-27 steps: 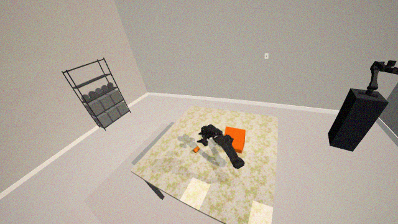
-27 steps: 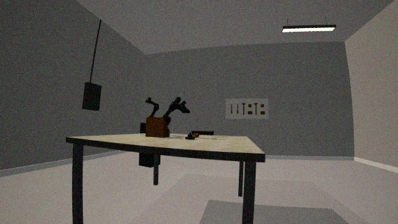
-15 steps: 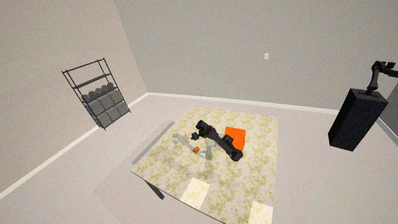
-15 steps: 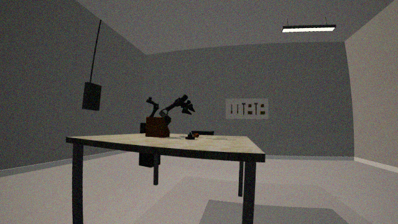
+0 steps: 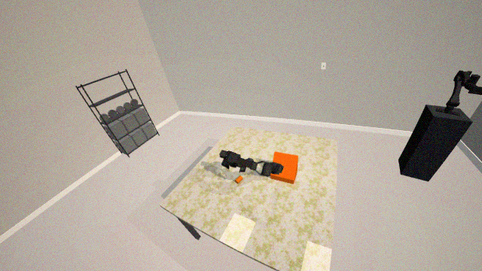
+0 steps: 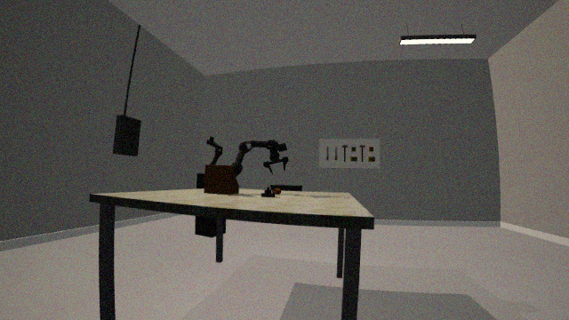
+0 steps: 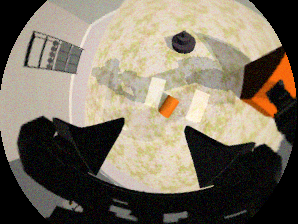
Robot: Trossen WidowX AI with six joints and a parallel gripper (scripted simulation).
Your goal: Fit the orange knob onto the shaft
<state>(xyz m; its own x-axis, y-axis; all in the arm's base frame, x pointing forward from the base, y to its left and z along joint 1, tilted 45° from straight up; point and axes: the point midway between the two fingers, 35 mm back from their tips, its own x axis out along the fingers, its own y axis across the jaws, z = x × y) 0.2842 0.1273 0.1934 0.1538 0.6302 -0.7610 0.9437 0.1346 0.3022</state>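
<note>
Now: the orange knob 14 cm below my gripper tip and 2 cm to the right of it. The rest, counted from my gripper tip: dark pedestal (25 cm to the right, 13 cm below, 4 cm ahead).
</note>
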